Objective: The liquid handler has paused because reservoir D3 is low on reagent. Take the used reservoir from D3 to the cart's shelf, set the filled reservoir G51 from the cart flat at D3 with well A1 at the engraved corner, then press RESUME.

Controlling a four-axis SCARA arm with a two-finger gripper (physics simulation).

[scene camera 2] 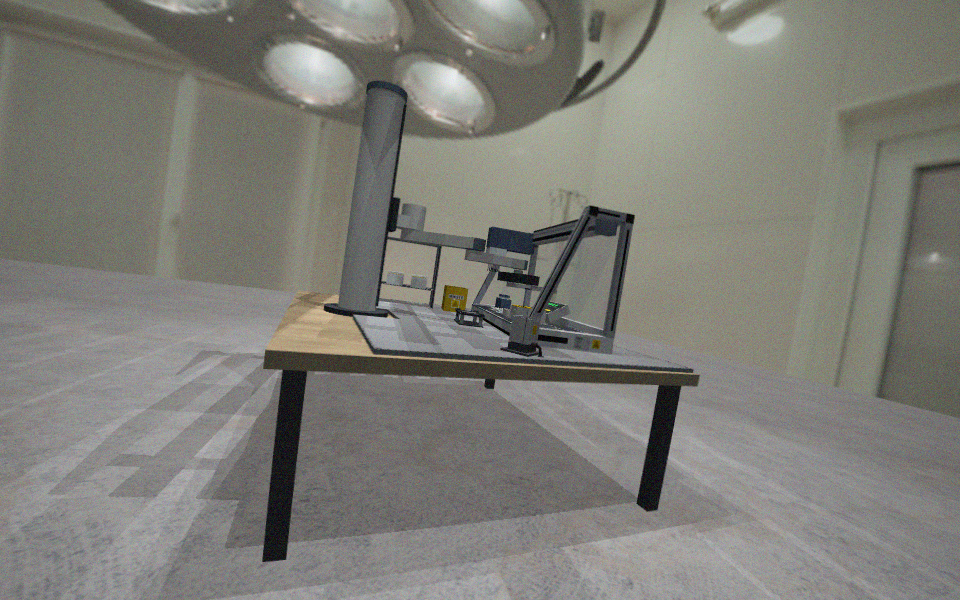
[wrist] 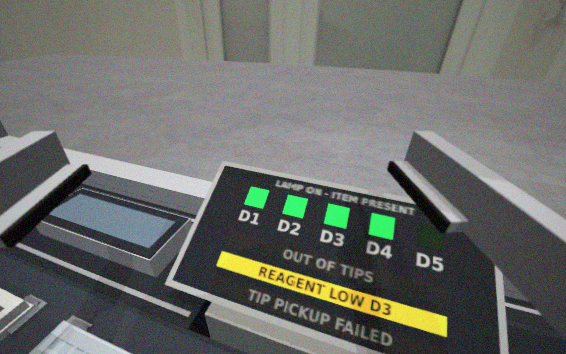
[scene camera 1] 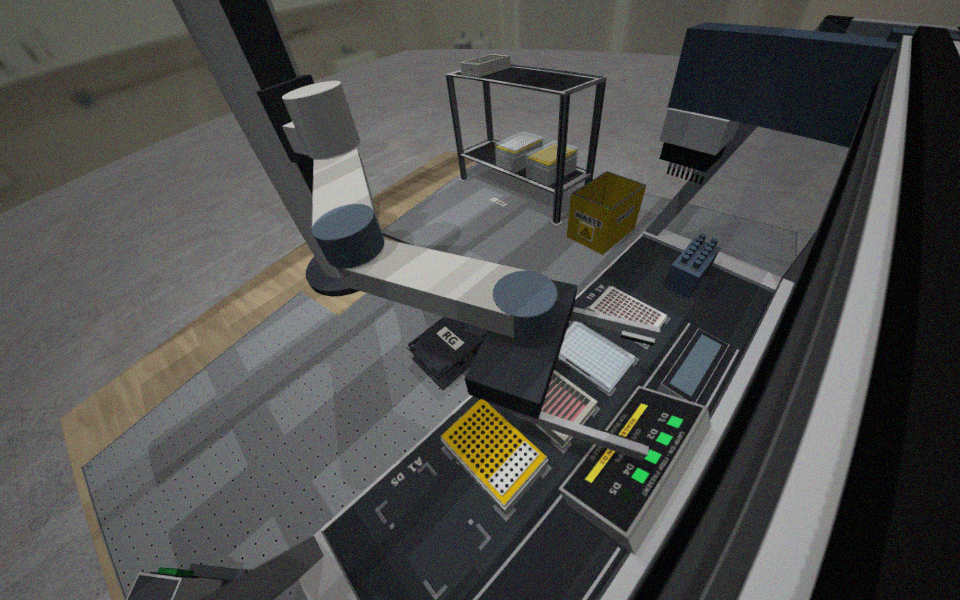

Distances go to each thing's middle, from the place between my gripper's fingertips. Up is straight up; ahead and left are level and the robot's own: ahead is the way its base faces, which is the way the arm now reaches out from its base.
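The clear well plate [scene camera 1: 598, 359] is 13 cm below my hand, and it is also 10 cm behind my hand and 10 cm to the left of it. I see the yellow bin [scene camera 1: 602, 212] too, 13 cm below my hand, 53 cm to the left of it and 24 cm behind it.
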